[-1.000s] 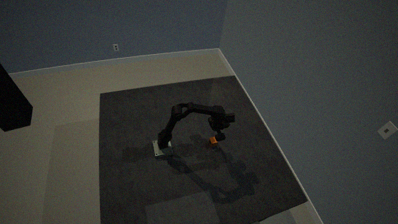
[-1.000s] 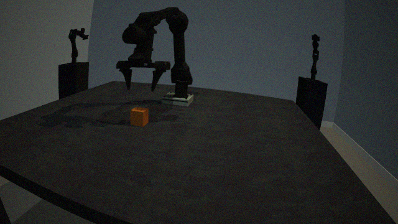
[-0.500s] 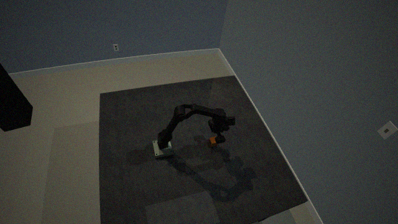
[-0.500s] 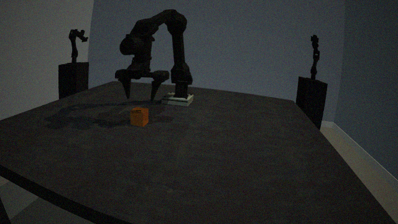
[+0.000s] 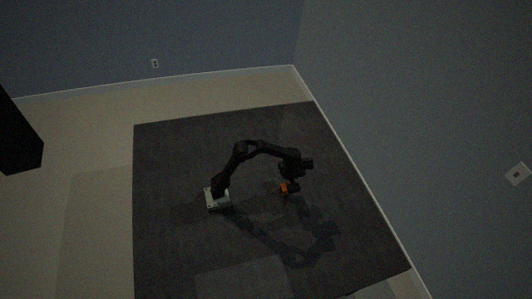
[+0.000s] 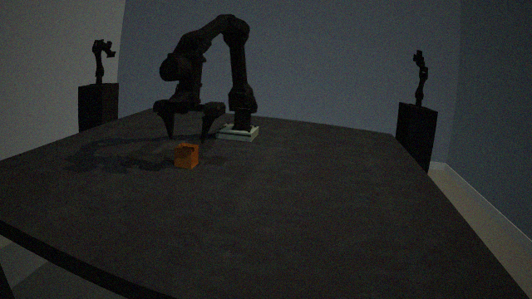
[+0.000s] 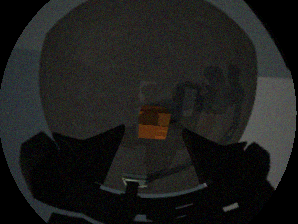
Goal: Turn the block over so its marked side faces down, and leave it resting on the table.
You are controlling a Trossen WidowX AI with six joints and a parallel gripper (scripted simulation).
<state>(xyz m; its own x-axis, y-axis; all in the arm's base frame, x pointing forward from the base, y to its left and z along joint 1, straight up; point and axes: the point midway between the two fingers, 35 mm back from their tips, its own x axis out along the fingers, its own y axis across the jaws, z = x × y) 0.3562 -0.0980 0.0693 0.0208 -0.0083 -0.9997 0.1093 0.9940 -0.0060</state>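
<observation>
Right now the orange block is 4 cm below my gripper tip and 2 cm behind it.
</observation>
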